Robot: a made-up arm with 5 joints.
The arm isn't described. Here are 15 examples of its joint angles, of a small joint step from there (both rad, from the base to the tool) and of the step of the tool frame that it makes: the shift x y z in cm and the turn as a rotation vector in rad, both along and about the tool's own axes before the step.
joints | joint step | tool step
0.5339 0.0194 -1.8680 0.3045 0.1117 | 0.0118 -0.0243 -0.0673 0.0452 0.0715 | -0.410 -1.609 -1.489 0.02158 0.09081 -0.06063
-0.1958 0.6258 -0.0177 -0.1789 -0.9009 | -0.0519 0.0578 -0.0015 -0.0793 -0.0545 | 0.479 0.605 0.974 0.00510 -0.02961 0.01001
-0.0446 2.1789 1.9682 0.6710 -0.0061 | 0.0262 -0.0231 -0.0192 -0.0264 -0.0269 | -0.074 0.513 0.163 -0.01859 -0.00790 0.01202
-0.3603 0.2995 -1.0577 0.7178 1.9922 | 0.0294 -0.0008 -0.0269 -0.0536 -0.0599 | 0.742 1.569 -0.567 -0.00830 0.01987 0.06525
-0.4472 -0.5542 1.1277 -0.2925 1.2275 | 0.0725 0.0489 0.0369 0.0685 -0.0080 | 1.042 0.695 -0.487 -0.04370 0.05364 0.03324
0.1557 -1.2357 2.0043 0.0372 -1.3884 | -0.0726 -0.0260 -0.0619 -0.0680 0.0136 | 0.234 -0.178 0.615 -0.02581 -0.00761 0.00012
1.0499 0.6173 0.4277 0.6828 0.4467 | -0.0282 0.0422 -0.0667 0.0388 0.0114 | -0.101 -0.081 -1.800 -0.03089 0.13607 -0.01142
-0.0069 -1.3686 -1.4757 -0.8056 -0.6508 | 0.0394 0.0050 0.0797 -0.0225 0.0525 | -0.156 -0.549 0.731 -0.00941 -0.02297 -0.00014
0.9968 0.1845 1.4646 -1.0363 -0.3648 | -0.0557 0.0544 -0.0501 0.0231 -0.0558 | 0.187 0.556 -2.165 0.03499 0.11307 -0.00093
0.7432 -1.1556 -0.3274 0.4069 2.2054 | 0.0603 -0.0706 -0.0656 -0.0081 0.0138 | 1.091 1.132 -1.064 -0.08154 0.07352 0.01335
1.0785 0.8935 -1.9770 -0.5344 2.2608 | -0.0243 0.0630 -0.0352 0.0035 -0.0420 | -0.958 -2.476 0.145 0.00527 -0.01378 -0.05567
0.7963 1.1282 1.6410 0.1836 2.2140 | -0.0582 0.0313 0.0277 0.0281 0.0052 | -0.527 -0.266 0.855 -0.03923 -0.02034 -0.03544
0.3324 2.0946 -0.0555 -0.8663 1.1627 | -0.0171 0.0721 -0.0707 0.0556 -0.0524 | -1.739 -0.983 1.113 -0.13427 0.03135 -0.08765
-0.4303 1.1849 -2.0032 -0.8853 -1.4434 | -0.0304 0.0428 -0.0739 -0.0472 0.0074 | 0.369 -1.706 0.303 0.05515 -0.00015 -0.10751
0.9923 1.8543 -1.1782 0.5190 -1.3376 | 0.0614 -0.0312 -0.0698 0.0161 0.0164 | -0.122 -0.810 0.606 0.01767 -0.03476 -0.01515
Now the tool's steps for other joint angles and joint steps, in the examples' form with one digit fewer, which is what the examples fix.
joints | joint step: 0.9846 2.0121 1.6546 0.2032 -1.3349 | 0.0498 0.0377 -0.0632 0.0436 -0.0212
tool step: 0.25 1.95 -0.30 0.0658 0.0267 0.1035
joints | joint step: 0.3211 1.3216 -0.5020 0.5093 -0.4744 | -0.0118 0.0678 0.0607 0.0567 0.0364
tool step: -0.51 -1.31 -1.10 -0.0012 0.0939 -0.0717
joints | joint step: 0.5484 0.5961 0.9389 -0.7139 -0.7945 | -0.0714 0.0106 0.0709 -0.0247 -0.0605
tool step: 0.65 0.78 0.06 -0.0656 0.0042 0.0373
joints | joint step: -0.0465 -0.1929 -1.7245 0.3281 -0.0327 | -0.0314 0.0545 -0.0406 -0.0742 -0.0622
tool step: 0.28 1.80 -0.09 0.0792 -0.0448 0.0531
